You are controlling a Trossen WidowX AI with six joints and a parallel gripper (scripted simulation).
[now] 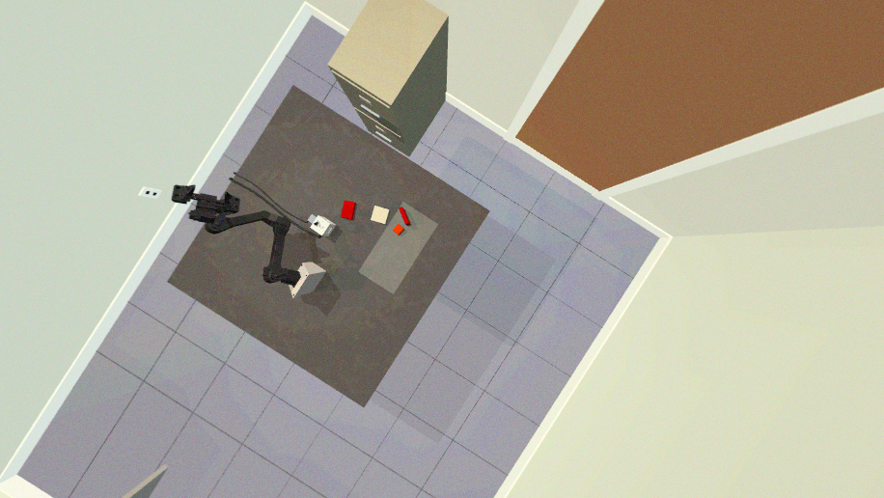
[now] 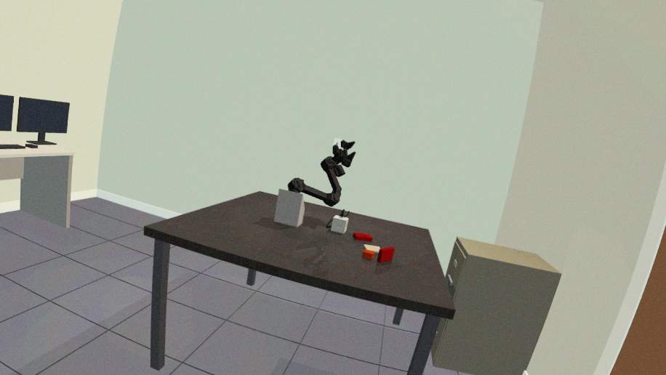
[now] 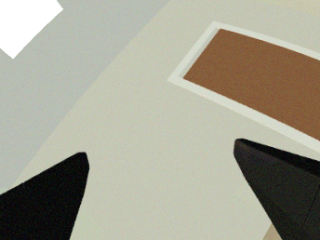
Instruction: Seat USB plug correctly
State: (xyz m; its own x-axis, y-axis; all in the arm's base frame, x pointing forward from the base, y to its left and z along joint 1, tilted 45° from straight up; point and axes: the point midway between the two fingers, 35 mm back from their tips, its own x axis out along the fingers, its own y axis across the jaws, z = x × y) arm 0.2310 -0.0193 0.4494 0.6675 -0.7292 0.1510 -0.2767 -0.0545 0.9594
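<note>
Right now the dark USB plug is 3 cm ahead of my gripper tip, 20 cm to the right of it and 38 cm below it. From my gripper tip the other things lie so: small orange block (24 cm ahead, 56 cm to the right, 46 cm below); grey framed socket (3 cm ahead, 20 cm to the right, 41 cm below); cream block (25 cm ahead, 43 cm to the right, 47 cm below).
</note>
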